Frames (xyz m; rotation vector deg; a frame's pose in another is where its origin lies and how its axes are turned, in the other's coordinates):
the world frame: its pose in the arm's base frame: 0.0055 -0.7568 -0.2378 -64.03 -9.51 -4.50
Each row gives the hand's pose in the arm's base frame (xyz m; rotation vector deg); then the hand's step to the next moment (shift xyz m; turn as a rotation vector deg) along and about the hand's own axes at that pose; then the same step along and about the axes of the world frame.
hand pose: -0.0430 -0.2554 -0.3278 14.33 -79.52 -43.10
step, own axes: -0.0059 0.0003 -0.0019 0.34 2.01 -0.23
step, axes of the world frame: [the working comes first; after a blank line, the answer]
step, axes of the arm's base frame: 0.0019 0.0033 -0.0049 0.88 1.23 1.38

0.0011 0.0061 0.0007 1.13 -0.56 1.62
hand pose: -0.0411 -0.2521 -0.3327 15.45 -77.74 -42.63
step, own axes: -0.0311 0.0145 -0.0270 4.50 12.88 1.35
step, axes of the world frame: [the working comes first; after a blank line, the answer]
step, axes of the arm's base frame: 0.0293 0.0238 -0.0220 3.05 7.13 11.31

0.0256 0.0342 0.0092 5.09 -6.47 10.96
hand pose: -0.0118 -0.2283 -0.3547 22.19 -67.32 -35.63
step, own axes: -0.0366 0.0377 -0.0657 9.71 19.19 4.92
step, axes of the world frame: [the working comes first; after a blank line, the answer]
step, axes of the arm's base frame: 0.0618 0.0500 -0.0277 2.57 8.82 20.06

0.0571 0.0554 0.0274 6.16 -13.57 16.26
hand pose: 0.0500 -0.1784 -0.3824 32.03 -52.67 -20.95
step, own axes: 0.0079 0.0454 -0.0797 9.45 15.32 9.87
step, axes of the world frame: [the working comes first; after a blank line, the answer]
step, axes of the arm's base frame: 0.0730 0.0557 -0.0061 -1.90 4.40 19.96

0.0720 0.0405 0.0407 1.65 -16.07 12.66
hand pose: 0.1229 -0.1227 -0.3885 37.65 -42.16 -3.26
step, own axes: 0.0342 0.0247 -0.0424 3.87 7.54 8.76
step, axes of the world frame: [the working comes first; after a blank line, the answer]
step, axes of the arm's base frame: 0.0484 0.0332 0.0115 -4.02 0.29 11.50

0.0503 0.0114 0.0303 -1.97 -10.67 5.55
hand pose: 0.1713 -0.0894 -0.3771 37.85 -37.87 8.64
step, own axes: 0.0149 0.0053 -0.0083 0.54 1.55 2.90
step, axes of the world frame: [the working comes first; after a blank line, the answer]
step, axes of the arm's base frame: 0.0143 0.0082 0.0069 -1.60 -0.60 2.86

0.0154 -0.0005 0.0090 -1.09 -3.03 0.84
